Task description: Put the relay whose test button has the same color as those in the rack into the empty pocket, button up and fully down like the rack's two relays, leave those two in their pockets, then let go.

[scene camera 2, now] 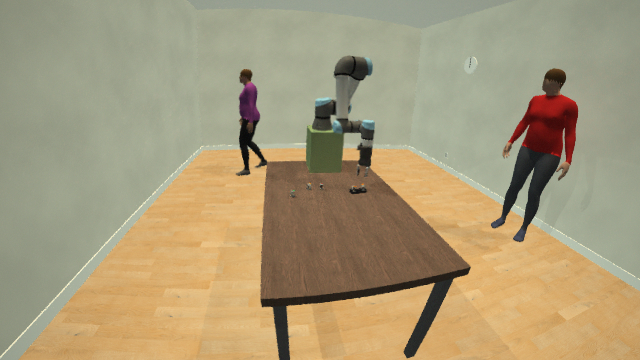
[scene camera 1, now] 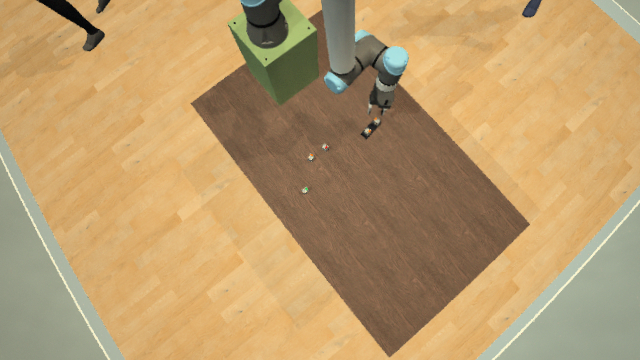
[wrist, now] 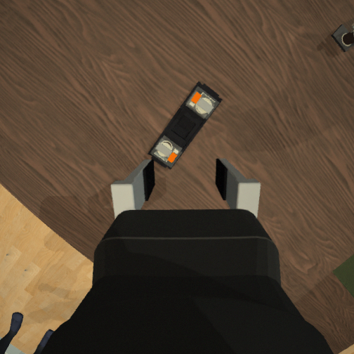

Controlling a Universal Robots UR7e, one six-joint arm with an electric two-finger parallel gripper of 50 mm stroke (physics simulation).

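Pixels of known places: gripper, between the fingertips: (scene camera 2: 361, 175) (scene camera 1: 375, 112); arm's base, origin of its link: (scene camera 2: 322, 128) (scene camera 1: 268, 30).
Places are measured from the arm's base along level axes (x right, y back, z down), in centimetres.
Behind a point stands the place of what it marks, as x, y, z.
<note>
The black rack (scene camera 1: 364, 135) {-1.1, -49.2, 29.4} (scene camera 2: 358, 192) {-5.6, -51.1, 30.8} (wrist: 176, 125) lies on the table. Its two end pockets hold relays with orange buttons, one relay (wrist: 202, 104) at the upper end and one relay (wrist: 166, 149) at the lower end in the wrist view; the middle pocket (wrist: 185, 125) is empty. A loose relay with an orange button (scene camera 1: 311, 157) {22.3, -37.7, 27.3} (scene camera 2: 309, 186) {22.4, -38.4, 28.8}, one with a red button (scene camera 1: 325, 147) {15.0, -39.6, 27.2} (scene camera 2: 321, 186) {15.1, -40.4, 28.8} and one with a green button (scene camera 1: 305, 190) {35.1, -45.0, 27.3} (scene camera 2: 292, 193) {35.3, -45.8, 28.6} stand apart on the table. My gripper (scene camera 1: 377, 111) {-8.9, -47.5, 21.4} (scene camera 2: 362, 175) {-8.9, -47.5, 21.4} (wrist: 184, 171) is open and empty, above the table beside the rack's lower end.
The brown table (scene camera 1: 400, 225) {20.5, -86.0, 31.6} (scene camera 2: 320, 240) {35.0, -89.5, 31.5} carries the rack and loose relays. The green robot base block (scene camera 1: 295, 70) {0.1, -11.4, 14.4} (scene camera 2: 325, 150) {1.1, -11.2, 14.2} is at its back. Part of a loose relay (wrist: 345, 38) shows at the wrist view's right edge. Two people (scene camera 2: 248, 105) (scene camera 2: 542, 125) are beyond the table.
</note>
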